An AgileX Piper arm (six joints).
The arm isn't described. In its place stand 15 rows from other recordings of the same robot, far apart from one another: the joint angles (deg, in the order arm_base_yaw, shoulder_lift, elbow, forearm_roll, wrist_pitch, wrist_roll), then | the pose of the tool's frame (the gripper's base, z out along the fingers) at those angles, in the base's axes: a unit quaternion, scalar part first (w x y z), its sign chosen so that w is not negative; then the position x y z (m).
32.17 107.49 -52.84 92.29 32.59 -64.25 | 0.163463 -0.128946 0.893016 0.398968 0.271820 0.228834 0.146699
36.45 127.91 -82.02 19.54 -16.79 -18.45 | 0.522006 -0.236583 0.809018 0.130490 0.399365 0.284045 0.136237
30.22 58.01 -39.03 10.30 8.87 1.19 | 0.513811 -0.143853 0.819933 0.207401 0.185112 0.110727 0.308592
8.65 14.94 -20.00 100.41 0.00 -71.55 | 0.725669 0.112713 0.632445 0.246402 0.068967 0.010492 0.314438
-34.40 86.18 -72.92 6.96 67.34 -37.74 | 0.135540 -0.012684 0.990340 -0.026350 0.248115 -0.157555 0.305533
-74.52 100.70 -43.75 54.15 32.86 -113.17 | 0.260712 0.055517 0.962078 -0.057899 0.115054 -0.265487 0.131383
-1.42 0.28 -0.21 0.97 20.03 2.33 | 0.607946 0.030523 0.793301 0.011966 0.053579 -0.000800 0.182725
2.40 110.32 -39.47 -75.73 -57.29 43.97 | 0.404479 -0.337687 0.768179 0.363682 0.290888 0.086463 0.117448
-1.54 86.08 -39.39 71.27 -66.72 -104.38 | 0.338556 0.017393 0.721811 -0.603379 0.263567 -0.086279 0.253132
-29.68 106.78 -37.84 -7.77 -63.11 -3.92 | 0.676663 0.095772 0.707036 -0.181808 0.299710 -0.158183 0.164970
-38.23 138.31 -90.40 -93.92 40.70 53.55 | 0.105223 0.122684 0.852484 -0.497140 0.347075 -0.348781 0.083351
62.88 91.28 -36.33 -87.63 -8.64 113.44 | 0.196836 -0.321915 0.879085 0.291266 0.116119 0.256685 0.158150
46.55 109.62 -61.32 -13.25 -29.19 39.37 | 0.458947 -0.162854 0.774678 0.403386 0.278844 0.309145 0.197007
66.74 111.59 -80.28 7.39 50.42 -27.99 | 0.090803 -0.705500 0.697178 0.089260 0.147886 0.366893 0.191883
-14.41 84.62 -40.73 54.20 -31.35 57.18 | 0.517813 0.755615 0.280566 0.286702 0.279852 -0.111552 0.240209
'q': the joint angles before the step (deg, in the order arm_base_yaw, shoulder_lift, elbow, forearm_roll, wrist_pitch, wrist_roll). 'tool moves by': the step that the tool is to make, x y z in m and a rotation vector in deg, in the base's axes. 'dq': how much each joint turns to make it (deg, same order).
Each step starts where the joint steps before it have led.
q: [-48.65 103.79 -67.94 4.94 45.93 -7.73]
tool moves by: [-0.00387 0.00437 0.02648 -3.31 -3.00 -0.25]
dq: [0.00 -4.33 0.00 0.01 -0.15 0.24]
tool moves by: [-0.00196 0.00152 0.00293 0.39 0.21 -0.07]
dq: [-0.11 -0.56 0.00 0.06 1.00 0.01]
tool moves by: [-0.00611 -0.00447 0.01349 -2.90 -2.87 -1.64]
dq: [-1.30 -2.07 0.01 0.41 -2.01 0.00]
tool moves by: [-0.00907 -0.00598 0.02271 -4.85 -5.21 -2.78]
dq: [-1.96 -3.28 -0.11 1.24 -3.68 0.00]
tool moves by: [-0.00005 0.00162 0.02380 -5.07 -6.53 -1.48]
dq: [-0.10 -3.19 -0.10 2.37 -4.78 0.00]
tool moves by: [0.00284 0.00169 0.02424 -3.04 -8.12 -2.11]
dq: [0.00 -2.32 -1.02 4.95 -4.13 -0.01]
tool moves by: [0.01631 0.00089 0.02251 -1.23 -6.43 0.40]
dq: [1.70 0.47 -4.14 4.42 -1.37 0.01]
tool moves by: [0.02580 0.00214 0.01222 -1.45 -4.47 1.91]
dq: [3.22 2.32 -4.16 2.40 -2.37 0.22]
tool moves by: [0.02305 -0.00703 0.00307 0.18 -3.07 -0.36]
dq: [1.93 3.89 -4.67 -0.01 -1.83 2.99]
